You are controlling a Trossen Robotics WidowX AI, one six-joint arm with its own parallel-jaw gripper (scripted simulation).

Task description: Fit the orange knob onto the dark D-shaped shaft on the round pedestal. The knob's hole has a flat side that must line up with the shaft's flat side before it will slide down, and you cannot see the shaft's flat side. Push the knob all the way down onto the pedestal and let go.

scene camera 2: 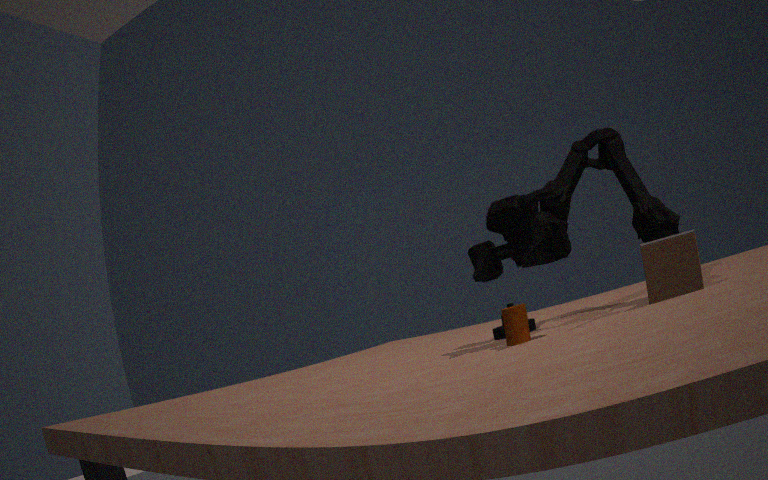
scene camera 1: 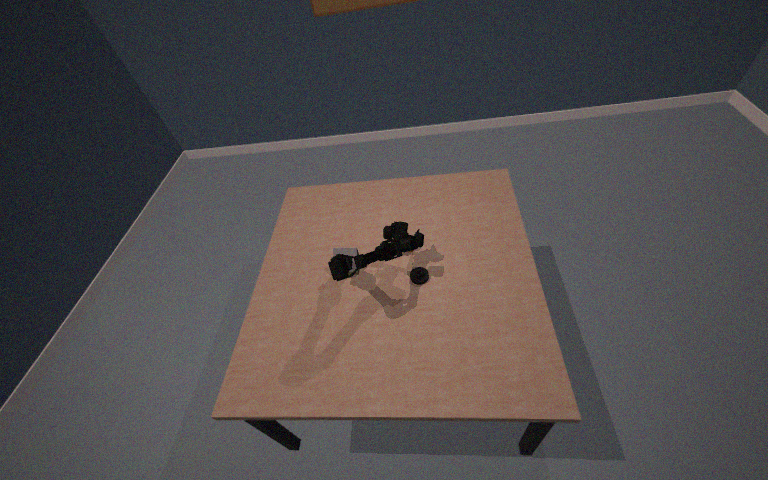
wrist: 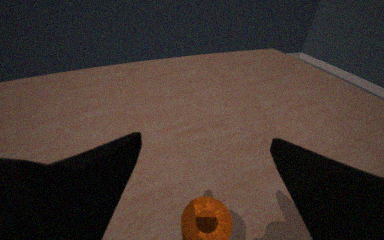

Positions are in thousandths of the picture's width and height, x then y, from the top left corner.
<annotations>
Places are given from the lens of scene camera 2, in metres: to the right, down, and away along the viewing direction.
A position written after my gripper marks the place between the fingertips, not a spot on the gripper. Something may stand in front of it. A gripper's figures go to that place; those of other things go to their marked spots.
my gripper (scene camera 2: 649, 566): 0.17, 0.05, 0.89
orange knob (scene camera 2: 671, 668): 0.20, 0.12, 0.88
</annotations>
